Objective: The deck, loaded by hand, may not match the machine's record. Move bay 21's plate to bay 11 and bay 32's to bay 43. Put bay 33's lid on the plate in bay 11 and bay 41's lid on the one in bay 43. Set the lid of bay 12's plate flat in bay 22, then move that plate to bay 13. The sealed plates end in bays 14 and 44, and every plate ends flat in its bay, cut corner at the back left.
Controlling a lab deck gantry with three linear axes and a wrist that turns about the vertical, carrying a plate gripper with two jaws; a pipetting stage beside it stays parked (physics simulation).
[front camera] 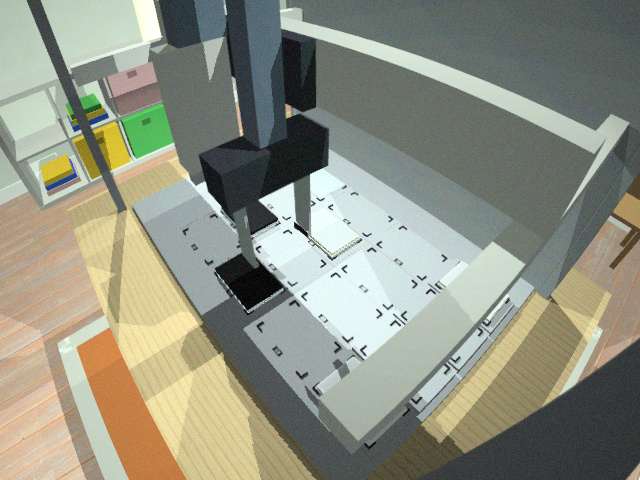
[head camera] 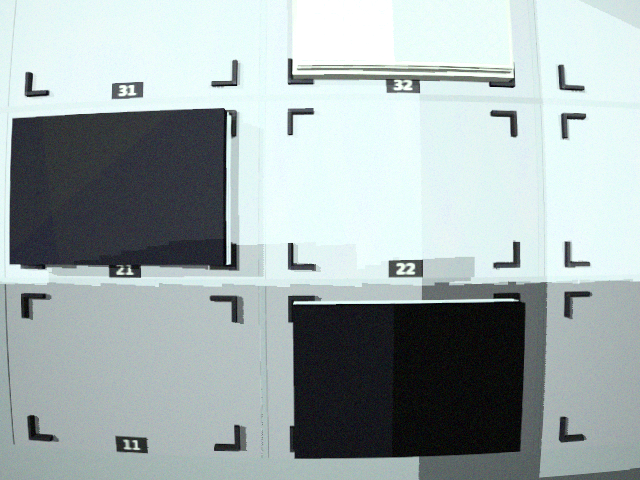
Labels:
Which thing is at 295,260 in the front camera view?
A bay 22.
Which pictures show my gripper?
The front camera view only.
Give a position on a bay 11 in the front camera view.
At 215,240

